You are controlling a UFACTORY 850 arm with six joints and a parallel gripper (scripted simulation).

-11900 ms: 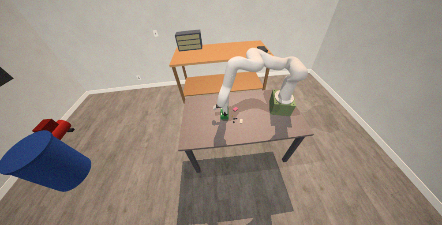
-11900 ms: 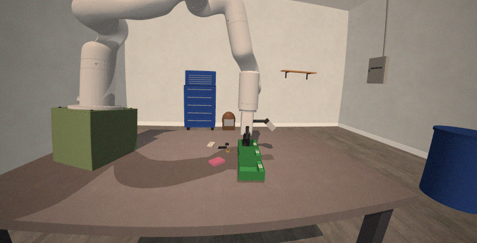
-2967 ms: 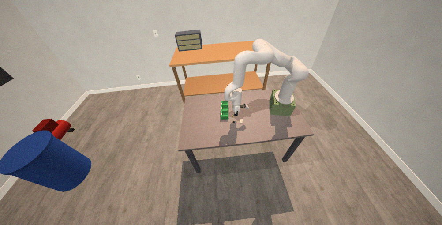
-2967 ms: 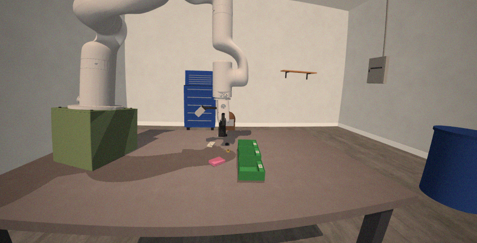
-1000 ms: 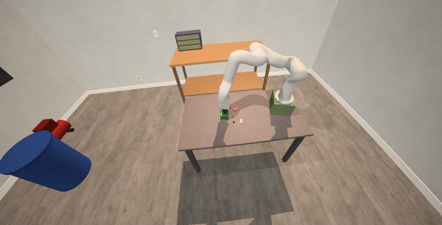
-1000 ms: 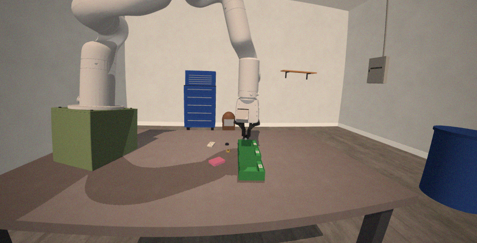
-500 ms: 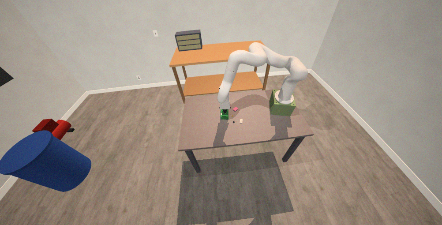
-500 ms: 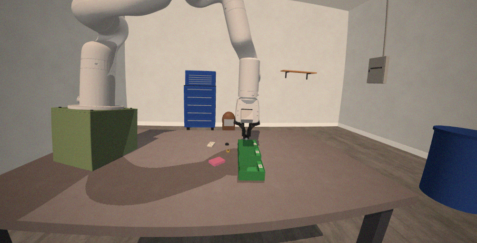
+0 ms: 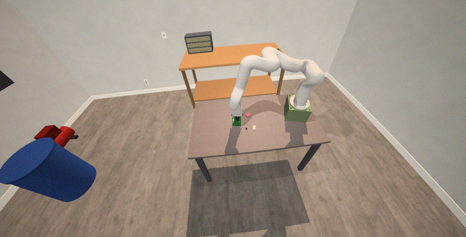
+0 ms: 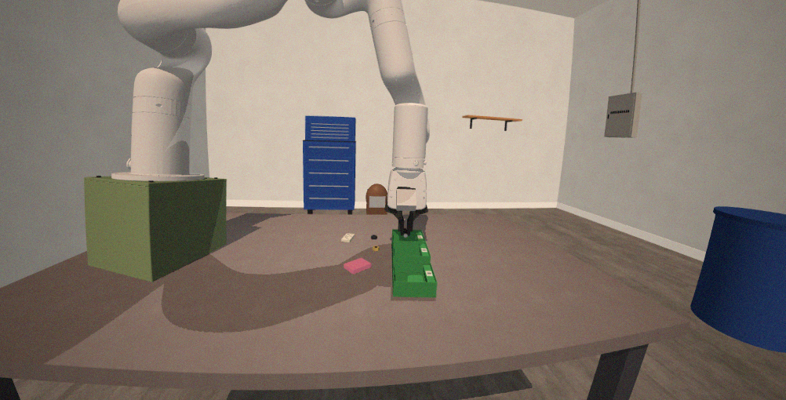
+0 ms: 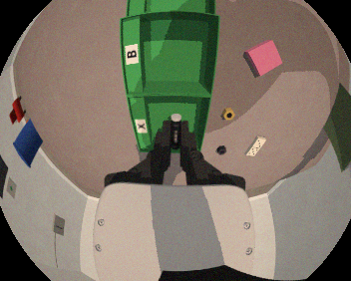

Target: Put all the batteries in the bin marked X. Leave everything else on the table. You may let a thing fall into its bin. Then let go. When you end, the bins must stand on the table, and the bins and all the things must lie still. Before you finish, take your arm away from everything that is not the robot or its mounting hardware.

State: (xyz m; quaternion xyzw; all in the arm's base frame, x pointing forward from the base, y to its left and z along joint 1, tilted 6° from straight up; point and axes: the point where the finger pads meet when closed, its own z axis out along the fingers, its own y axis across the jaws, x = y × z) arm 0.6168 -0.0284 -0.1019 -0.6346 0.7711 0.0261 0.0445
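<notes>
The yellow ring is 80 mm behind my hand, 20 mm to the left of it and 70 mm below it. Round my hand: green bin 10 mm behind, 80 mm to the right, 50 mm below; then black round piece 70 mm behind, 100 mm to the left, 70 mm below; then black cylinder 20 mm below.
</notes>
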